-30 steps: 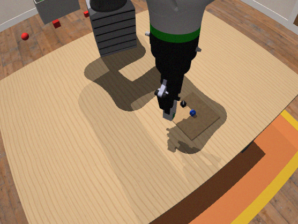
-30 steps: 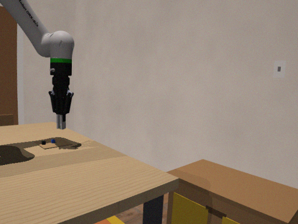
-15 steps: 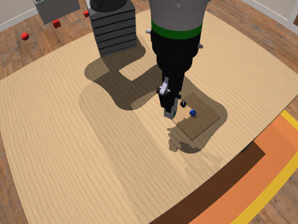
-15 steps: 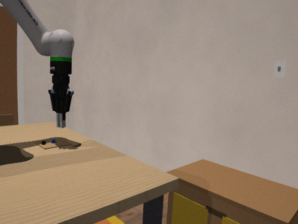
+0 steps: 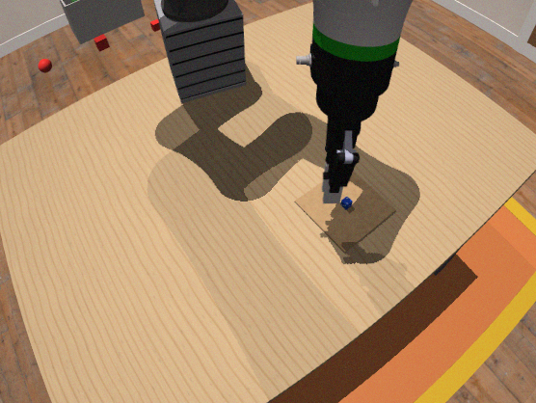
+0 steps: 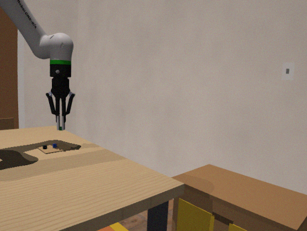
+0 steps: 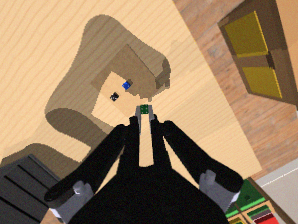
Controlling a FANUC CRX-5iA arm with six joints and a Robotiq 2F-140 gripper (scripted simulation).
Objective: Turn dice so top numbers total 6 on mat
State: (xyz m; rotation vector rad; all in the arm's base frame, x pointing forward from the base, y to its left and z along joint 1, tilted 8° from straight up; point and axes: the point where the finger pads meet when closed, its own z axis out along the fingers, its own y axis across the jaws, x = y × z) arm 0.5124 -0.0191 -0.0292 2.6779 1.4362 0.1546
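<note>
My hand is 12 cm above the blue die, 6 cm to the right of it and 1 cm past it. Also, from my hand: green die (3 cm below); tan mat (13 cm below, 6 cm to the left, 1 cm behind); black die (12 cm below, 6 cm to the left, 6 cm behind).
</note>
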